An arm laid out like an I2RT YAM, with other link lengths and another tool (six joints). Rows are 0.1 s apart.
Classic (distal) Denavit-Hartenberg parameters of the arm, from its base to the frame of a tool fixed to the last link. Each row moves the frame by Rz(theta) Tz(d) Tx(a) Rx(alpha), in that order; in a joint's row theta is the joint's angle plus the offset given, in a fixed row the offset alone. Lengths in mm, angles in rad.
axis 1: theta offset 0, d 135.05, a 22, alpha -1.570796
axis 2: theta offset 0, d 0, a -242.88, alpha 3.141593
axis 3: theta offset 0.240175, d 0, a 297.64, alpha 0
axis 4: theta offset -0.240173, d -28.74, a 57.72, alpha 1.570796
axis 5: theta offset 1.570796, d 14.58, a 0, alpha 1.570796
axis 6: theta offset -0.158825, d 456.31, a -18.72, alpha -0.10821
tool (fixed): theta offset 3.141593, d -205.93, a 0, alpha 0
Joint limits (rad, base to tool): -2.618..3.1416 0..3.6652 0..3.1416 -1.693..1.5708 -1.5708..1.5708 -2.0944..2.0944
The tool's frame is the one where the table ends.
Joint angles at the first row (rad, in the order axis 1, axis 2, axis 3, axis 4, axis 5, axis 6):
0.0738, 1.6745, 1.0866, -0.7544, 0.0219, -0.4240
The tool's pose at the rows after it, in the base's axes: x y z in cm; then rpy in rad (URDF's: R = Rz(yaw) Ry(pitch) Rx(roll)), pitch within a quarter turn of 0, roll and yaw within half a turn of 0:
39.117, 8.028, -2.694, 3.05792, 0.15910, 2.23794
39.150, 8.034, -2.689, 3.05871, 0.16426, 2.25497
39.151, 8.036, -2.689, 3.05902, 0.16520, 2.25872
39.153, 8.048, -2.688, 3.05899, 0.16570, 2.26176
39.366, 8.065, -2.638, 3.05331, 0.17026, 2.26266
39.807, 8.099, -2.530, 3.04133, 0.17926, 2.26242
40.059, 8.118, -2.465, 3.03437, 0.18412, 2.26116
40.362, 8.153, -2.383, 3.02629, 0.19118, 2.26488
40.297, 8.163, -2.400, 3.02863, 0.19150, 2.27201
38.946, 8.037, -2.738, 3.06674, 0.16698, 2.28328
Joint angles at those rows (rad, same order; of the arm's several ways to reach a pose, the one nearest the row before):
0.0738, 1.6745, 1.0866, -0.7353, 0.0223, -0.4526
0.0738, 1.6745, 1.0866, -0.7326, 0.0227, -0.4702
0.0738, 1.6745, 1.0866, -0.7323, 0.0227, -0.4740
0.0738, 1.6745, 1.0866, -0.7319, 0.0223, -0.4770
0.0738, 1.6745, 1.0866, -0.7246, 0.0223, -0.4790
0.0738, 1.6745, 1.0866, -0.7097, 0.0223, -0.4809
0.0738, 1.6745, 1.0867, -0.7014, 0.0223, -0.4808
0.0738, 1.6745, 1.0866, -0.6907, 0.0219, -0.4862
0.0738, 1.6745, 1.0867, -0.6922, 0.0216, -0.4930
0.0738, 1.6745, 1.0866, -0.7368, 0.0227, -0.4980

